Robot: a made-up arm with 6 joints. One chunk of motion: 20 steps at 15 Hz.
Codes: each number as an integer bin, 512 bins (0 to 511) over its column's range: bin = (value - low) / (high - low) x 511, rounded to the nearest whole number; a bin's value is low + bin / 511 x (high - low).
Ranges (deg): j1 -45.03..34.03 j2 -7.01..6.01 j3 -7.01..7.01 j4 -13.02..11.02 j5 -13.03..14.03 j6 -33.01..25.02
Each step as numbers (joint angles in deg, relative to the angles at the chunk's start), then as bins.
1 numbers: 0.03 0.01 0.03 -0.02 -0.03 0.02
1 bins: 291 276 257 276 245 291
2 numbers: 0.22 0.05 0.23 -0.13 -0.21 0.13
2 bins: 292 277 264 274 242 292
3 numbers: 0.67 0.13 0.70 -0.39 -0.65 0.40
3 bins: 295 280 281 268 234 294
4 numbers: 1.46 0.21 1.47 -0.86 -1.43 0.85
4 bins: 300 283 309 258 219 298
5 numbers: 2.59 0.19 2.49 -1.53 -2.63 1.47
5 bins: 308 283 346 244 196 304
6 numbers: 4.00 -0.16 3.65 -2.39 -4.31 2.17
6 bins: 317 269 389 226 165 310
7 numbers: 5.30 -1.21 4.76 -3.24 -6.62 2.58
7 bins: 325 228 429 208 121 313
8 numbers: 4.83 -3.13 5.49 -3.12 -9.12 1.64
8 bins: 322 152 456 210 74 305
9 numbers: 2.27 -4.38 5.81 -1.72 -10.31 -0.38
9 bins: 306 103 467 240 51 287
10 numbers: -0.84 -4.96 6.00 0.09 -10.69 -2.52
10 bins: 286 80 474 279 44 268
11 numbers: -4.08 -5.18 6.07 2.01 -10.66 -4.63
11 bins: 265 72 477 319 45 250
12 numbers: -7.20 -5.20 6.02 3.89 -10.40 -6.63
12 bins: 245 71 475 359 50 232
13 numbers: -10.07 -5.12 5.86 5.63 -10.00 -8.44
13 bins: 226 74 469 396 57 216
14 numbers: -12.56 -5.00 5.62 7.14 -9.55 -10.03
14 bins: 210 79 460 429 66 202
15 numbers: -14.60 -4.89 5.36 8.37 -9.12 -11.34
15 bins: 197 83 451 455 74 191
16 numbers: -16.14 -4.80 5.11 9.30 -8.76 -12.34
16 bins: 187 87 442 474 81 182
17 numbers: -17.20 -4.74 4.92 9.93 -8.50 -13.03
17 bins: 180 89 435 488 86 176
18 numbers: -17.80 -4.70 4.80 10.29 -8.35 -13.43
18 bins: 176 91 430 495 88 172
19 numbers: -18.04 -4.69 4.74 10.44 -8.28 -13.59
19 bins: 174 91 428 499 90 171
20 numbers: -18.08 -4.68 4.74 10.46 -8.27 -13.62
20 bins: 174 91 428 499 90 171
